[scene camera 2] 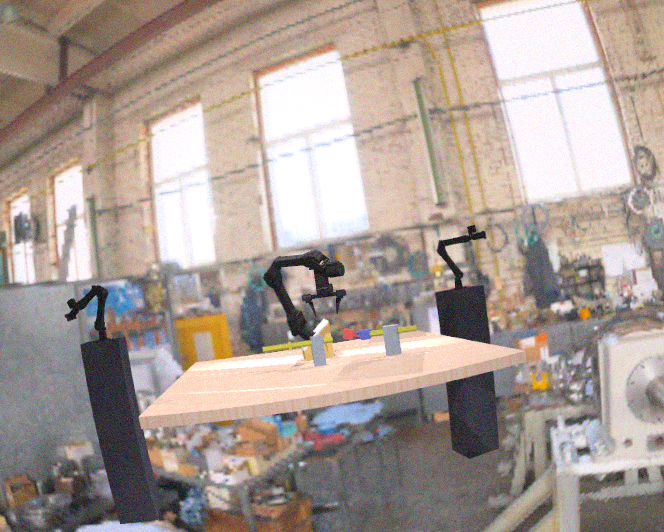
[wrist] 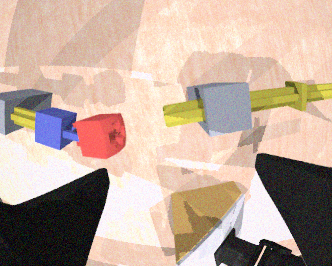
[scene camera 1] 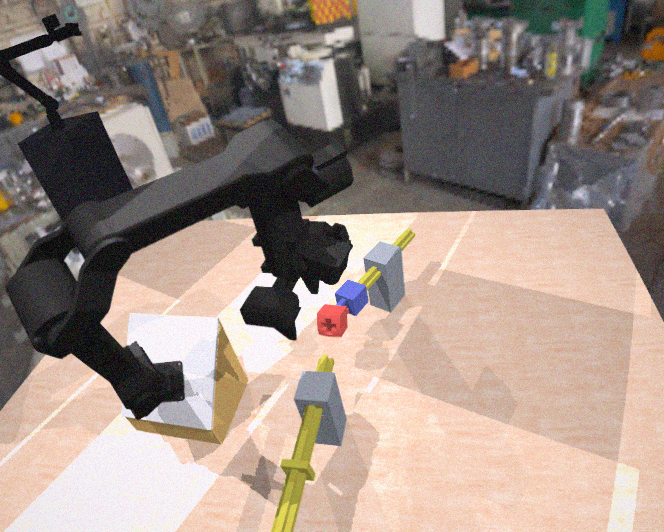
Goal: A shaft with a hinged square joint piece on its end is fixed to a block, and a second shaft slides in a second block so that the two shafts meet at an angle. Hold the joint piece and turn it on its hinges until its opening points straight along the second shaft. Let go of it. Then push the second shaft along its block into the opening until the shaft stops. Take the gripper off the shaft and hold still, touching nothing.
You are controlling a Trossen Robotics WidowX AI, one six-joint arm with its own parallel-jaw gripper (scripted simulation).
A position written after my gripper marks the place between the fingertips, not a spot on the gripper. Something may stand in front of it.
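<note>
Red joint piece (scene camera 1: 331,319), (wrist: 101,136). My gripper (scene camera 1: 304,315), (wrist: 184,170): open, holding nothing.
</note>
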